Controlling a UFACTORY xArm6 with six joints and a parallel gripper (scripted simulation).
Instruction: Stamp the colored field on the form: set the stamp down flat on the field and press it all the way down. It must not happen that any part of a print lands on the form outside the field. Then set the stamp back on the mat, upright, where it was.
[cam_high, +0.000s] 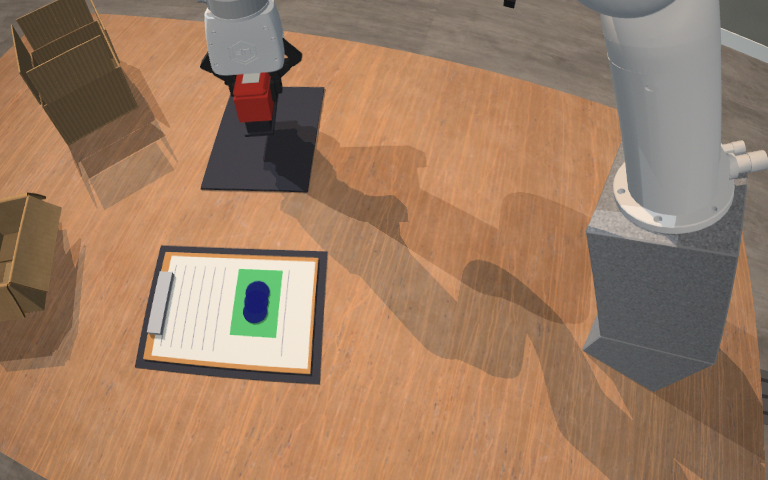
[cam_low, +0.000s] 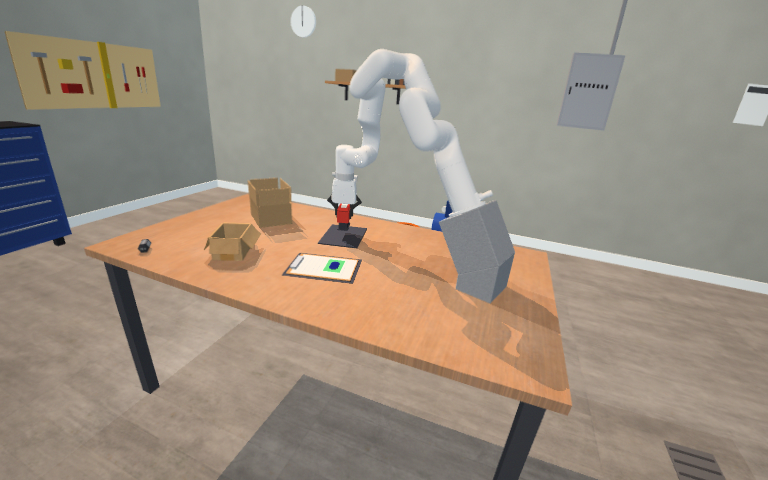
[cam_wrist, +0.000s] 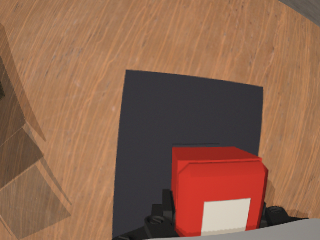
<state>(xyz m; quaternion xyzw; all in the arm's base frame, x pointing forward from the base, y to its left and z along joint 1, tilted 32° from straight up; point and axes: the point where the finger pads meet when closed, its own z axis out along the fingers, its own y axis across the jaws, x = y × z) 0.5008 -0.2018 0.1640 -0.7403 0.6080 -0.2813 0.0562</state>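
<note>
The dark mat lies 110 mm below my hand. Round my hand: clipboard 300 mm to the left, 100 mm below; red stamp 20 mm below; small dark object 680 mm ahead, 370 mm to the left, 90 mm below.
</note>
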